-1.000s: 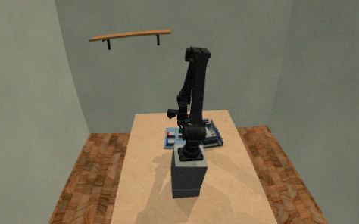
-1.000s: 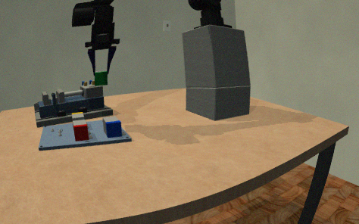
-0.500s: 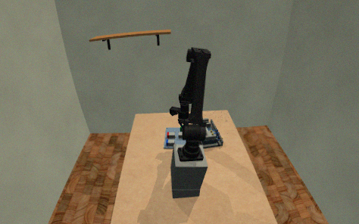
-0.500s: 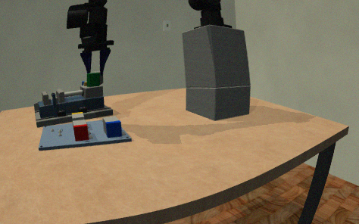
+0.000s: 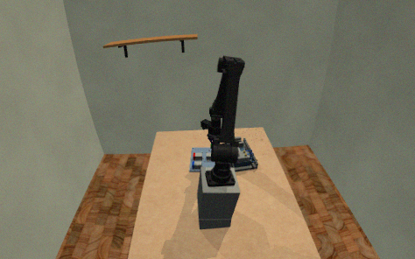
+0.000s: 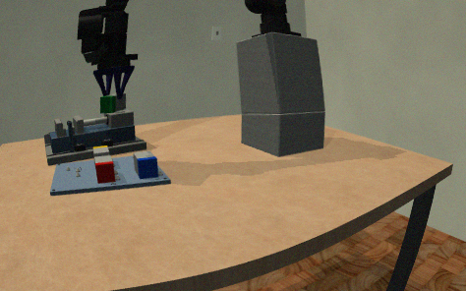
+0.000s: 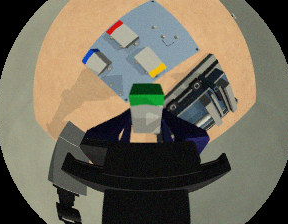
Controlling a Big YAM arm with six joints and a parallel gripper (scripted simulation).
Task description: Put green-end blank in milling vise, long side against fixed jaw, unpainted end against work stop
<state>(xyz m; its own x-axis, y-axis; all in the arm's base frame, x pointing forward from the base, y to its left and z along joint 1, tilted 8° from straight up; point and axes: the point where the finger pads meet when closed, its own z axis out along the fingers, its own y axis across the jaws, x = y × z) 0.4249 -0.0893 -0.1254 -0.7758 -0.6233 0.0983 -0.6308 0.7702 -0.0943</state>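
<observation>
Now: the fixed jaw 130 mm ahead of my hand, 160 mm to the right of it and 80 mm below it. Round my hand: yellow-ended blank (40 mm ahead, 30 mm to the left, 130 mm below); then green-ended blank (20 mm below); then plate (50 mm ahead, 70 mm to the left, 150 mm below).
</observation>
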